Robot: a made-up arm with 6 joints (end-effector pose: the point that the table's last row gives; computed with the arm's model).
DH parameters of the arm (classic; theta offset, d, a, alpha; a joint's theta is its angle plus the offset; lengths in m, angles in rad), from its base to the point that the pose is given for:
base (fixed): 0.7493 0 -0.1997 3.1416
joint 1: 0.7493 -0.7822 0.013 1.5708
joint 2: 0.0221 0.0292 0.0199 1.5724
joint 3: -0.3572 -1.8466 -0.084 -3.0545
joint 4: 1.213 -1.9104 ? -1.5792
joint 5: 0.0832 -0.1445 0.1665 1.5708
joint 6: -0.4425 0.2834 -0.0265 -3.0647
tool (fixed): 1.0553 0.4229 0 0
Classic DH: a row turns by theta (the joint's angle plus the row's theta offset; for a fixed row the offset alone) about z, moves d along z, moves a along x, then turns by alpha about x.
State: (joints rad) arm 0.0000 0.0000 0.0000 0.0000 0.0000 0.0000
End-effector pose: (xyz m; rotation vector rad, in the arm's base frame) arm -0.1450 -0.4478 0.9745 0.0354 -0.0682 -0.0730
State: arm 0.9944 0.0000 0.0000 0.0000 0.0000 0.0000
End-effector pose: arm -0.4070 -0.3069 0.9745 -0.0015 -0.0806 -1.0668
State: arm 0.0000 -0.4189 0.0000 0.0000 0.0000 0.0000
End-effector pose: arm -0.2222 -0.4478 0.9531 0.0503 -0.4869 -0.0646
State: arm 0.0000 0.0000 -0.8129 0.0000 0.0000 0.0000
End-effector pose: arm -0.3811 -0.3152 0.9800 -0.0123 -0.0786 -0.8846
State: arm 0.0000 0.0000 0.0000 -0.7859 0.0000 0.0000
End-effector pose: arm -0.0324 -0.3146 0.9866 0.0559 -0.1158 0.7115
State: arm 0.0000 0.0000 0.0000 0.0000 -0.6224 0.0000
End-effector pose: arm -0.1450 -0.4990 0.8574 0.6573 -0.0434 -0.0920
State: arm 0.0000 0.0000 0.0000 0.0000 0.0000 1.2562
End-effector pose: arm -0.1074 -0.4160 0.9745 -0.0123 -0.0819 -1.3285
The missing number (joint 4, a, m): 0.0583
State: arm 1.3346 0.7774 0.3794 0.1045 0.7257 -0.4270
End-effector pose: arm -0.2869 -0.4285 0.9267 0.1261 0.7780 -0.4117
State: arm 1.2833 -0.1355 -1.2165 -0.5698 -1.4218 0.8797
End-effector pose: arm -0.3232 -0.0291 0.7223 1.5713 -1.1177 -2.1680
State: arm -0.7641 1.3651 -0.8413 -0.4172 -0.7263 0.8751
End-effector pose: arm 0.0586 -0.2565 0.9473 -0.6528 0.8854 -0.9289
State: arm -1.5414 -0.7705 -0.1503 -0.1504 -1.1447 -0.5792
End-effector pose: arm 0.1890 -0.1173 0.7277 1.7229 -0.0704 2.0832
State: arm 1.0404 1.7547 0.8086 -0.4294 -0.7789 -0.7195
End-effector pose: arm -0.2859 -0.1916 0.4580 2.4934 -0.0206 0.0077
